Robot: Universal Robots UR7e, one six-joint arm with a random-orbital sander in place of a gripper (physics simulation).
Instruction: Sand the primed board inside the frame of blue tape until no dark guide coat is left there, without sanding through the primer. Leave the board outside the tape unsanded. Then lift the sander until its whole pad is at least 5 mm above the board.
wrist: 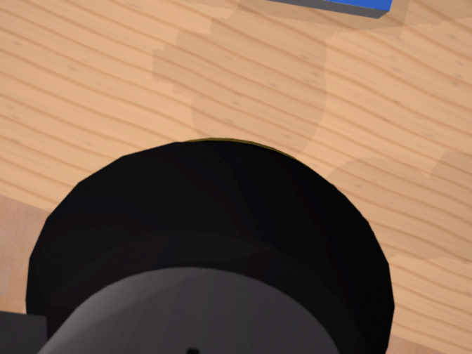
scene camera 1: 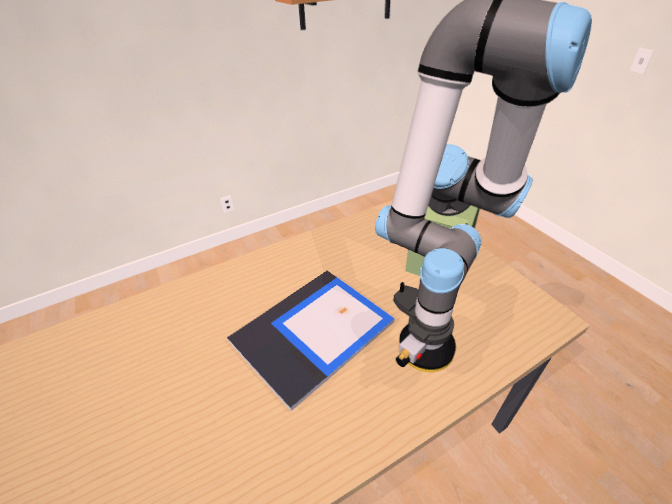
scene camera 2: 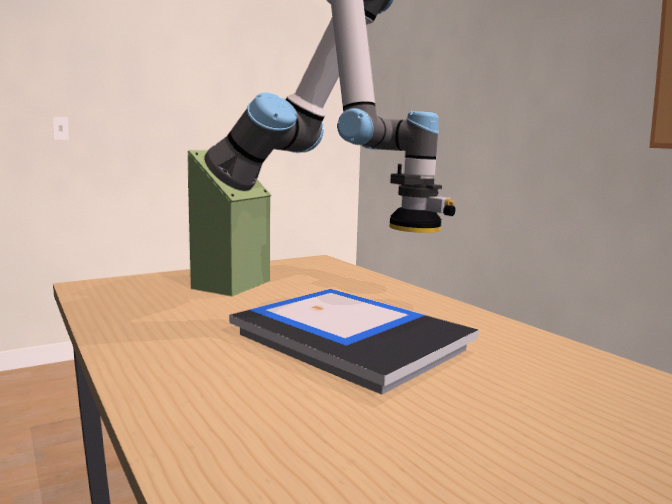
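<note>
The primed board (scene camera 1: 265,341) (scene camera 2: 401,341) lies flat on the table; its dark coated part is outside the blue tape frame (scene camera 1: 302,346) (scene camera 2: 302,325) (wrist: 370,4). The area inside the tape (scene camera 1: 320,330) (scene camera 2: 352,320) is pale, with no dark coat that I can make out. A small orange-brown patch (scene camera 1: 343,310) (scene camera 2: 317,308) there looks like bare wood through the primer. My sander (scene camera 1: 428,352) (scene camera 2: 415,219) (wrist: 215,210) hangs well above board level, its pad level and off to the board's side. The pad's underside is hidden. I have no fingers.
The wooden table (scene camera 1: 162,406) (scene camera 2: 488,434) (wrist: 100,90) carries the green arm pedestal (scene camera 1: 415,263) (scene camera 2: 249,244). The arm's shadow falls on the table and on part of the taped area. A table edge and the floor (wrist: 17,245) show at the wrist view's left.
</note>
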